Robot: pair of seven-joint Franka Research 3 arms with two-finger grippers.
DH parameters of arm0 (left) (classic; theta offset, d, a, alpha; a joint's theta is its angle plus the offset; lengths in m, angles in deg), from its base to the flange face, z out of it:
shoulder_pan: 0 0.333 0 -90
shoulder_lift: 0 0 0 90
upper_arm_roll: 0 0.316 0.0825 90
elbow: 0 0 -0.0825 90
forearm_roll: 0 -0.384 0 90
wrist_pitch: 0 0 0.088 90
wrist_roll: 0 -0.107 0 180
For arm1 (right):
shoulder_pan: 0 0.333 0 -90
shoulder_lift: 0 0 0 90
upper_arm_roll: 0 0.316 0.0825 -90
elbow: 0 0 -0.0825 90
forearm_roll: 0 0.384 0 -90
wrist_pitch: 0 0 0.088 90
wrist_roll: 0 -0.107 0 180
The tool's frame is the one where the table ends.
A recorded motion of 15 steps. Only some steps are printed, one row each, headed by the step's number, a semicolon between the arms.
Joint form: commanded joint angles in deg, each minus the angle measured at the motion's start. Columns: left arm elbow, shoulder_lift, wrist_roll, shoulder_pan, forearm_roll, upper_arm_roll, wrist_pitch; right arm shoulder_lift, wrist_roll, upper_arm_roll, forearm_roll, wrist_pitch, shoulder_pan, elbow.
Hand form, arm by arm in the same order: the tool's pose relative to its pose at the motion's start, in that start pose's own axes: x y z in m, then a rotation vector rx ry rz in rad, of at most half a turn. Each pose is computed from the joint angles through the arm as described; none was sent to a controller.
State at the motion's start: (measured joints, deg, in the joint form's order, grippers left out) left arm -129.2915 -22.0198 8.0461 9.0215 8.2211 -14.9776 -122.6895; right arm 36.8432 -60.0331 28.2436 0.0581 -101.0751 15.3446 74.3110
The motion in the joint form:
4: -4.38 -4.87 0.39 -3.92 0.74 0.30 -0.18; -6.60 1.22 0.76 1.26 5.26 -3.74 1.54
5: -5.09 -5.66 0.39 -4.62 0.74 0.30 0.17; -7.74 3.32 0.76 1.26 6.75 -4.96 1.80
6: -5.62 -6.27 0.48 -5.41 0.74 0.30 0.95; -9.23 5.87 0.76 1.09 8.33 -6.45 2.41
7: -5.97 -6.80 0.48 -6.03 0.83 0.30 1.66; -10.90 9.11 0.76 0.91 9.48 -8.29 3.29
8: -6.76 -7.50 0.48 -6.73 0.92 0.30 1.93; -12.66 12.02 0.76 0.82 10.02 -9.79 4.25
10: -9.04 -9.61 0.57 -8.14 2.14 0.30 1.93; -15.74 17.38 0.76 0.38 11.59 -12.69 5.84
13: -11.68 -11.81 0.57 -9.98 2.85 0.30 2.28; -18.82 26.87 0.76 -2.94 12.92 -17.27 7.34
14: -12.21 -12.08 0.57 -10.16 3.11 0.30 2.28; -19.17 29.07 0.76 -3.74 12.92 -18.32 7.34
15: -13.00 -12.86 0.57 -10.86 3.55 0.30 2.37; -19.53 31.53 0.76 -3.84 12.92 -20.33 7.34
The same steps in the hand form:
4: -0.0323 0.0224 -0.0057 -0.0098 0.0077 0.0446; -0.0087 0.0329 -0.0598 -0.0081 0.0138 0.0093
5: -0.0386 0.0263 -0.0058 -0.0087 0.0026 0.0559; -0.0047 0.0446 -0.0706 -0.0181 0.0150 -0.0103
6: -0.0449 0.0308 -0.0053 -0.0075 -0.0100 0.0673; -0.0004 0.0592 -0.0824 -0.0321 0.0192 -0.0340
7: -0.0500 0.0344 -0.0057 -0.0077 -0.0198 0.0768; 0.0058 0.0762 -0.0951 -0.0415 0.0269 -0.0637
8: -0.0564 0.0377 -0.0045 -0.0077 -0.0265 0.0869; 0.0085 0.0901 -0.1073 -0.0444 0.0397 -0.0931
10: -0.0721 0.0436 -0.0029 -0.0215 -0.0330 0.0950; 0.0140 0.1179 -0.1284 -0.0610 0.0587 -0.1430
13: -0.0911 0.0499 0.0017 -0.0267 -0.0489 0.1156; 0.0341 0.1625 -0.1543 -0.1104 0.1102 -0.2325
14: -0.0940 0.0500 0.0038 -0.0287 -0.0540 0.1151; 0.0404 0.1722 -0.1603 -0.1181 0.1234 -0.2527
15: -0.1003 0.0528 0.0044 -0.0343 -0.0573 0.1218; 0.0520 0.1889 -0.1685 -0.1131 0.1293 -0.2617

